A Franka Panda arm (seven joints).
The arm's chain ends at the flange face. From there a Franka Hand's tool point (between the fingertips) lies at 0.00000 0.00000 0.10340 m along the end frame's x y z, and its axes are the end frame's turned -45 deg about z.
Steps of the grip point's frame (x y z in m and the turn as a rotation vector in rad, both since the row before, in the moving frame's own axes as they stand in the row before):
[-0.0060, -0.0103, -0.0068, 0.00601, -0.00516, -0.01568]
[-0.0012, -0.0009, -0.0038, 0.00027, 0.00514, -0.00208]
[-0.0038, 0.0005, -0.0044, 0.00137, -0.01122, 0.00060]
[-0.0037, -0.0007, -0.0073, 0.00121, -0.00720, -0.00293]
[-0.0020, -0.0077, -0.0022, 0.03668, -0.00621, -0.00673]
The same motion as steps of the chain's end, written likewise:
[-0.0107, -0.0030, -0.0068, 0.00060, -0.00790, -0.01568]
[-0.0018, 0.0006, -0.0038, 0.00383, 0.00344, -0.00208]
[-0.0014, 0.0023, -0.0044, -0.00697, -0.00890, 0.00060]
[-0.0025, 0.0017, -0.0073, -0.00424, -0.00595, -0.00293]
[-0.0037, -0.0018, -0.0021, 0.02155, -0.03033, -0.00673]

